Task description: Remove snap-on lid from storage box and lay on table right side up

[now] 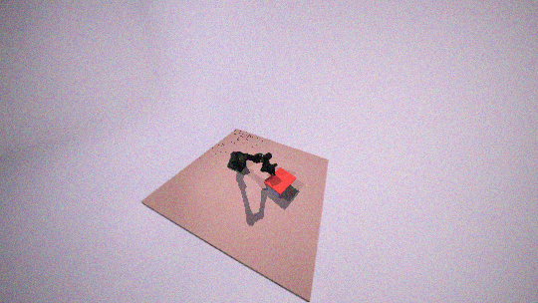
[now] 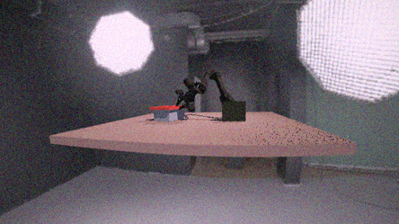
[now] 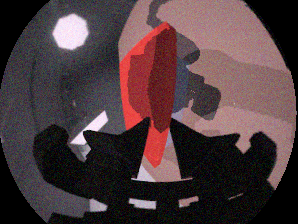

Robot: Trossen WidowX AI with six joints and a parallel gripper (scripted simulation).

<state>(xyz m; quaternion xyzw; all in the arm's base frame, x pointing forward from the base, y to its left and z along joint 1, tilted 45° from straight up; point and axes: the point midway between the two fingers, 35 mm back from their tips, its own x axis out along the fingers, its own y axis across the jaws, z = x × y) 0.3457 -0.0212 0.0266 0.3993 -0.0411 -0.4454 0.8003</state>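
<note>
Now: gripper tip 7 cm short of the red lid, 3 cm to the left of it and 1 cm below it. Round my gripper tip: grey storage box: 7 cm ahead, 4 cm below, 3 cm to the right.
</note>
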